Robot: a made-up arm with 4 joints.
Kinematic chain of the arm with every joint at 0, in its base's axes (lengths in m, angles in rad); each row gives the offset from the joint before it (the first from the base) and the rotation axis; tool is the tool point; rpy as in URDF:
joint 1: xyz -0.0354 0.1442 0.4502 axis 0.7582 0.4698 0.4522
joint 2: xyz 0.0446 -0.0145 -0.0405 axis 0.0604 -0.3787 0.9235
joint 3: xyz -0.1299 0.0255 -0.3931 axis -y
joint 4: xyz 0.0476 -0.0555 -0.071 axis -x
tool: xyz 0.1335 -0.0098 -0.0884 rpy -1.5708 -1.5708 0
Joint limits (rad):
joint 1: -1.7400..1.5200
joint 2: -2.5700..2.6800
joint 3: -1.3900..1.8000
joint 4: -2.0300..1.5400
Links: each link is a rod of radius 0.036 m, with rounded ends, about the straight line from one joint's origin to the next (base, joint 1, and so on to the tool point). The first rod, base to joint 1, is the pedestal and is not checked.
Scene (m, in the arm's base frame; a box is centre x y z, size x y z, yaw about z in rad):
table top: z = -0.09
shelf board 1: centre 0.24 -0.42 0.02 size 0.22 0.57 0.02 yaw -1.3
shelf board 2: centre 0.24 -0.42 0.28 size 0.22 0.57 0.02 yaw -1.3
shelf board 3: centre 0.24 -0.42 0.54 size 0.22 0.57 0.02 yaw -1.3
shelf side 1: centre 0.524 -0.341 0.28 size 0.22 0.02 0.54 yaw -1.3
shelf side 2: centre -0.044 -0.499 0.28 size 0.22 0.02 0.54 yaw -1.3
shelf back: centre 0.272 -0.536 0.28 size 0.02 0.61 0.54 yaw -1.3
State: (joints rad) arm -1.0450 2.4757 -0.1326 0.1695
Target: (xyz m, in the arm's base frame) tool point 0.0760 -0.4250 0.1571
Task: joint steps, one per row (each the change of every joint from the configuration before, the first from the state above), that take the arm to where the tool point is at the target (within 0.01 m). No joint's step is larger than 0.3 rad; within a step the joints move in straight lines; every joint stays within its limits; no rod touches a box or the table.
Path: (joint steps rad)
1: 0.1114 -0.2491 -0.0888 0.1858
2: 0.1114 -0.2491 -0.0889 0.1857
3: 0.1114 -0.2491 -0.0888 0.1858
4: 0.1114 -0.2491 -0.0889 0.1857
5: -0.0967 -0.2813 -0.0028 -0.0526
6: -0.0967 -0.2813 -0.0028 -0.0527
7: -0.0967 -0.2813 -0.0028 -0.0526
8: -0.0966 -0.2813 -0.0028 -0.0526
9: -0.0967 -0.2813 -0.0028 -0.0526

